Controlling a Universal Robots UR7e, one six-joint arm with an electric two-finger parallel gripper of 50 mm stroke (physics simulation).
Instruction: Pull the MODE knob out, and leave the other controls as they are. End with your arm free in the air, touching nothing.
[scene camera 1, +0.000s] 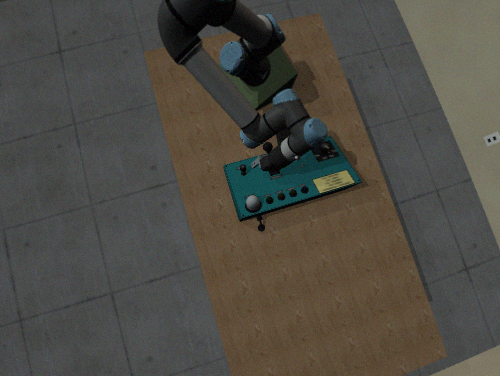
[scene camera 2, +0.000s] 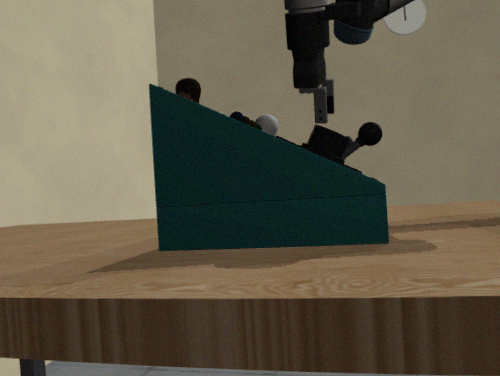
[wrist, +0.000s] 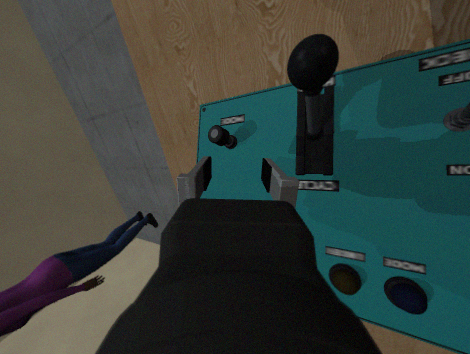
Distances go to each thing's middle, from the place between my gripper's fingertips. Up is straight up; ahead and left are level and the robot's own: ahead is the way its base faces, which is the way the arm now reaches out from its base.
The ball-topped lever (wrist: 313, 61) is 60 mm behind my hand, 60 mm to the left of it and 60 mm below it. From my hand the other things lie so: program dial (scene camera 2: 326, 142) 40 mm behind, 300 mm to the left, 80 mm below; then teal sloped control panel (wrist: 377, 190) 60 mm ahead, 130 mm to the left, 90 mm below.
